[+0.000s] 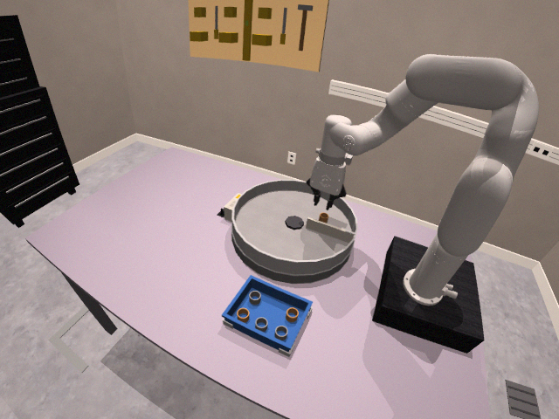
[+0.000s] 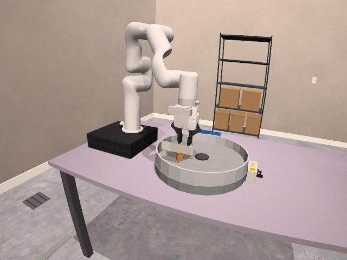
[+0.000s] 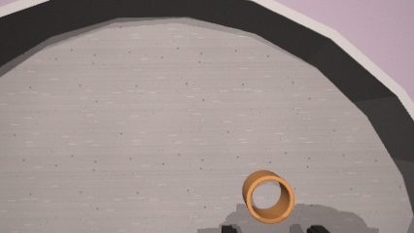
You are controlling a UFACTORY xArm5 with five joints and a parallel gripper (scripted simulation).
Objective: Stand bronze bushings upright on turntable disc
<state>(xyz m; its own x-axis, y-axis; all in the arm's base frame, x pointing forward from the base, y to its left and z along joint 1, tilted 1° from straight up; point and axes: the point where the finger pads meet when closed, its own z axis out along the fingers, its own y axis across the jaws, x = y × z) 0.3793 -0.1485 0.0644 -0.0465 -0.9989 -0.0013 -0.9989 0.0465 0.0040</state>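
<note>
Now: the blue crate 390 mm to the left of my hand, 120 mm below it and 10 mm behind it. The rest, counted from my hand: turntable disc: 90 mm below, 70 mm ahead, 50 mm to the left.
</note>
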